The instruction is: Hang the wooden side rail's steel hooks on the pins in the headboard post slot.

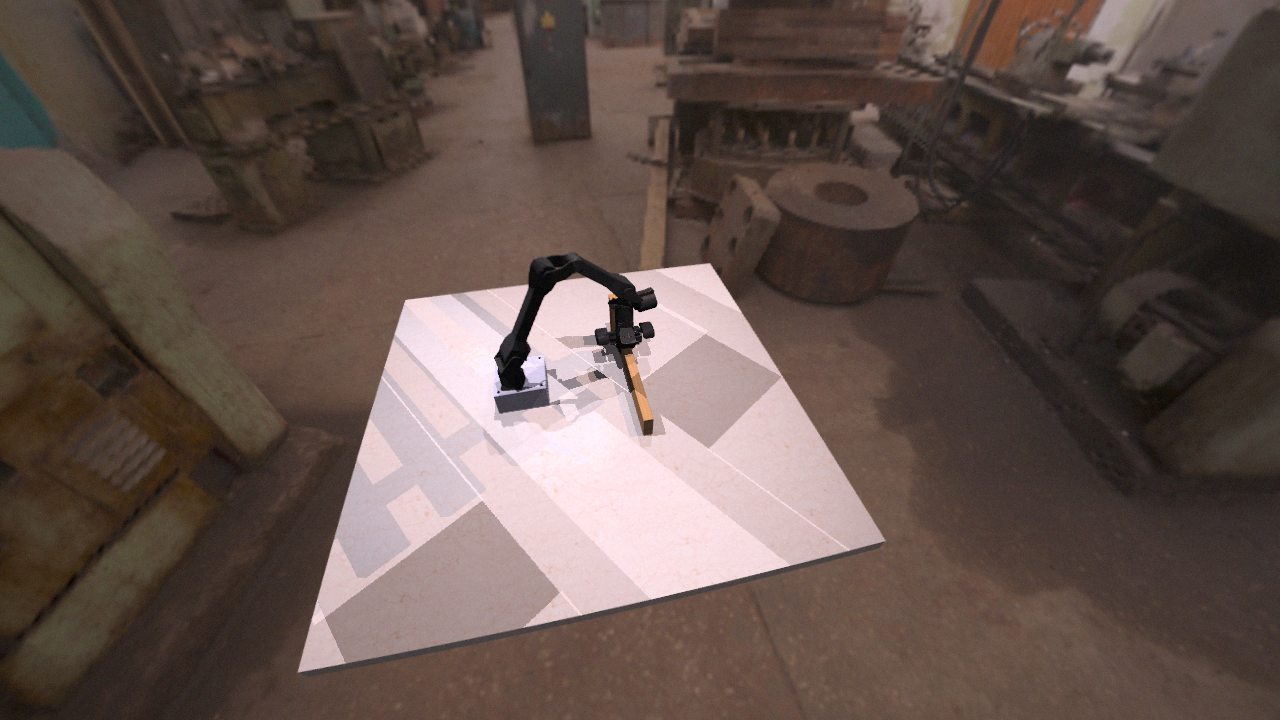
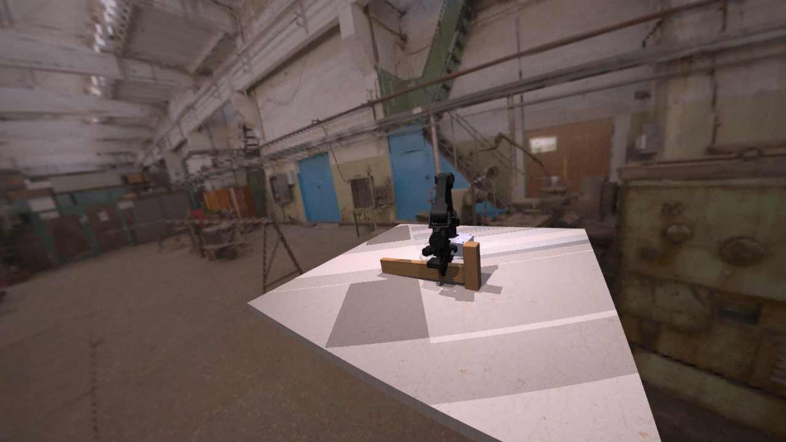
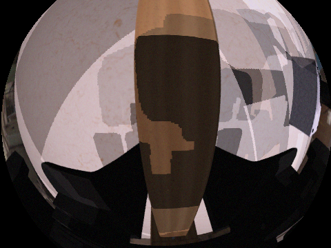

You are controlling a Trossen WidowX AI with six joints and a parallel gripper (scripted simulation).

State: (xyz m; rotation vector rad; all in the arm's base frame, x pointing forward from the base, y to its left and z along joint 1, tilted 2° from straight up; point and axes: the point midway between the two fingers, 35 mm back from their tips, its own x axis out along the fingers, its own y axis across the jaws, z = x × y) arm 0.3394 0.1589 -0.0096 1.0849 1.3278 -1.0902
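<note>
Now: gripper tip 20 mm past the wooden headboard post, 110 mm to the right of it and 40 mm below it.
</note>
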